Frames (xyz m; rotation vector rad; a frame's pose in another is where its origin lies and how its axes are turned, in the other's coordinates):
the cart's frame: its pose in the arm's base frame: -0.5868 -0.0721 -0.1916 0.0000 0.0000 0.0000
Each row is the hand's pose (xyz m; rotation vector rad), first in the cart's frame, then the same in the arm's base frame.
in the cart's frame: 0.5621 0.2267 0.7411 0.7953 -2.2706 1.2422
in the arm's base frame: -0.0247 0.1546 0.5495 0.7953 -2.2706 1.2422
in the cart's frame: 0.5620 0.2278 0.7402 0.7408 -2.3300 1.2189
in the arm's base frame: -0.0248 0.1557 0.5486 0.7408 -2.3300 1.2189
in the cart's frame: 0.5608 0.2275 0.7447 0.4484 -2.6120 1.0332
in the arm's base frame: -0.0260 0.1554 0.5531 0.4484 -2.6120 1.0332
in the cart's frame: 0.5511 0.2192 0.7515 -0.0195 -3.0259 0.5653
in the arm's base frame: -0.0357 0.1471 0.5599 -0.0195 -3.0259 0.5653
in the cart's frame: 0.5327 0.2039 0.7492 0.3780 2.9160 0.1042
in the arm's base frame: -0.0541 0.1318 0.5576 0.3780 2.9160 0.1042
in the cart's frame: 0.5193 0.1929 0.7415 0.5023 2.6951 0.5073
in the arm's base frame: -0.0675 0.1208 0.5499 0.5023 2.6951 0.5073
